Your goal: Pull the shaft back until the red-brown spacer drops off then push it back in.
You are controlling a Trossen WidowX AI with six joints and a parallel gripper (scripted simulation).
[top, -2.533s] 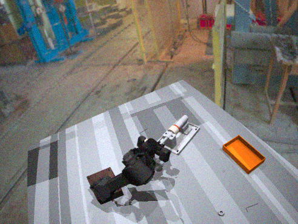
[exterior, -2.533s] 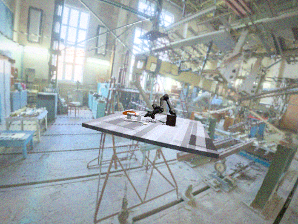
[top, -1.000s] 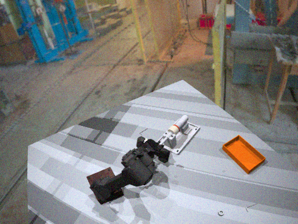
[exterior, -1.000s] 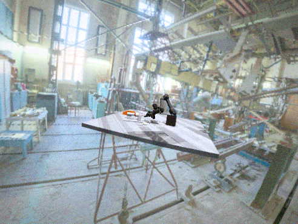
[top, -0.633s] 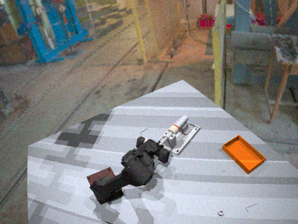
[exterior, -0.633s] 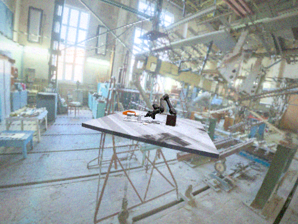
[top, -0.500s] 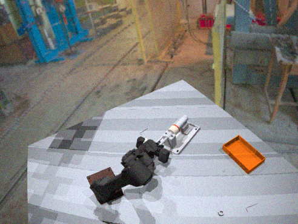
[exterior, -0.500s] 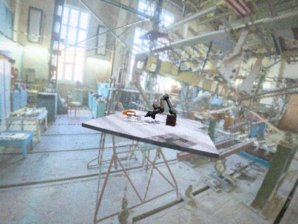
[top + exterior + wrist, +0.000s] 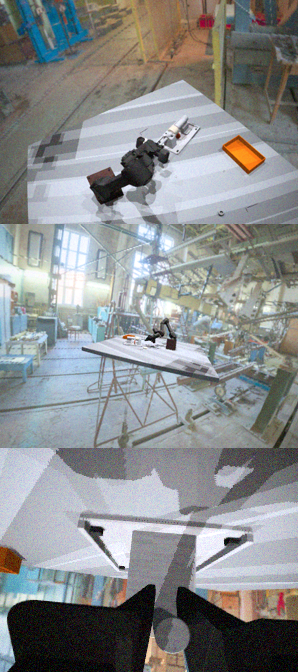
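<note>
My gripper tip is now 120 mm short of the red-brown spacer ring, 30 mm to the right of it and 30 mm above it. Round my gripper tip: orange tray (300 mm to the right, 290 mm ahead, 50 mm below).
</note>
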